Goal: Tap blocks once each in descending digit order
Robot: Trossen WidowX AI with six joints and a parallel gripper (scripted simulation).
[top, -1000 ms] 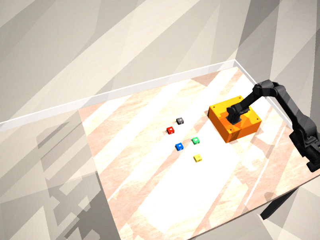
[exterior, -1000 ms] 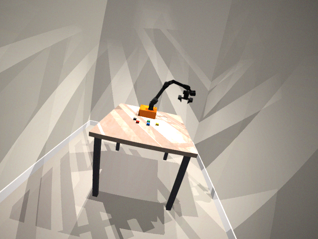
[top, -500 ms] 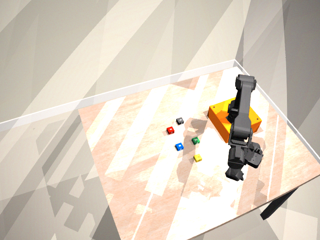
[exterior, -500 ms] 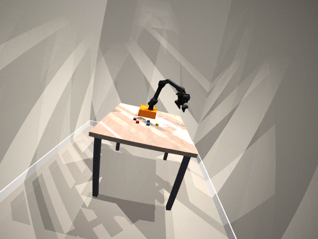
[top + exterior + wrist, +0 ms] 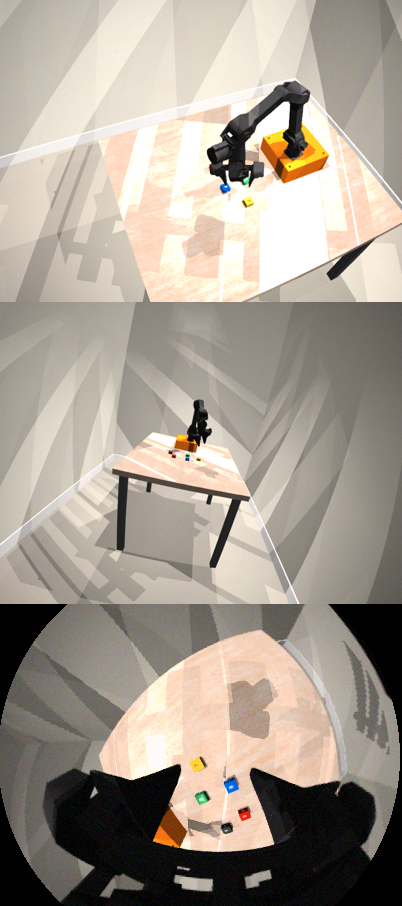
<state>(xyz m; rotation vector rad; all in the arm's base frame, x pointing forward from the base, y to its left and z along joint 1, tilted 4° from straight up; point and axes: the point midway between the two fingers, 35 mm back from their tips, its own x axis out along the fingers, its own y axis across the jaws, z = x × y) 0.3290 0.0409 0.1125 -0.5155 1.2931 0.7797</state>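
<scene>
Now: the green block 12 cm behind my gripper tip, 8 cm to the right of it and 14 cm below it. From my gripper tip the other things lie so: blue block: 2 cm behind, 9 cm to the right, 14 cm below; then yellow block: 6 cm behind, 2 cm to the left, 14 cm below; then red block: 4 cm behind, 20 cm to the right, 14 cm below.
</scene>
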